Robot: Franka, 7 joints.
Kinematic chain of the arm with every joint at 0, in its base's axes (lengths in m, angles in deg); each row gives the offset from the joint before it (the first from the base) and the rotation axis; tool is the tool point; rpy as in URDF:
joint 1: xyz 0 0 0.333 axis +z
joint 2: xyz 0 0 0 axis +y
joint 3: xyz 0 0 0.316 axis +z
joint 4: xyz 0.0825 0 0 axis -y
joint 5: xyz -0.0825 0 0.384 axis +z
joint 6: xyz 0 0 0 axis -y
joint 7: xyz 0.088 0 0 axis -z
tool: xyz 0 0 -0.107 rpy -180 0 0
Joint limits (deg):
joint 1: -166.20..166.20
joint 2: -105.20..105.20
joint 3: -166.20..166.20
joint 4: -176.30..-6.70
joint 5: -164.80..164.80
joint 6: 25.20..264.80
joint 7: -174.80..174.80
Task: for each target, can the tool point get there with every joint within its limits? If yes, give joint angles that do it. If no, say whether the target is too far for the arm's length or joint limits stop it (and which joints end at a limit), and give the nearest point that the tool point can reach.
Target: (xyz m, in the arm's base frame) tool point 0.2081 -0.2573 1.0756
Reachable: yes | joints -9.13 -12.22 -35.42 -52.63 65.68 117.01 82.44
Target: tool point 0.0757 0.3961 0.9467
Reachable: yes | joints -60.10 -23.69 74.94 -22.28 -132.91 222.68 -58.59
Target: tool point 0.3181 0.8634 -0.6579
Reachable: no: too far | nearest point 0.2099 0.5697 -0.2507 | short by 0.514 m
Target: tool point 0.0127 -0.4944 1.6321
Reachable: no: too far | nearest point 0.0078 -0.3051 1.1348 | short by 0.532 m
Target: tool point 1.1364 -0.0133 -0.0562
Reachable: no: too far | nearest point 0.8116 -0.0095 0.0551 | short by 0.343 m
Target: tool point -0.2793 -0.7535 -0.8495
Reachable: no: too far | nearest point -0.1824 -0.4920 -0.3028 | short by 0.614 m
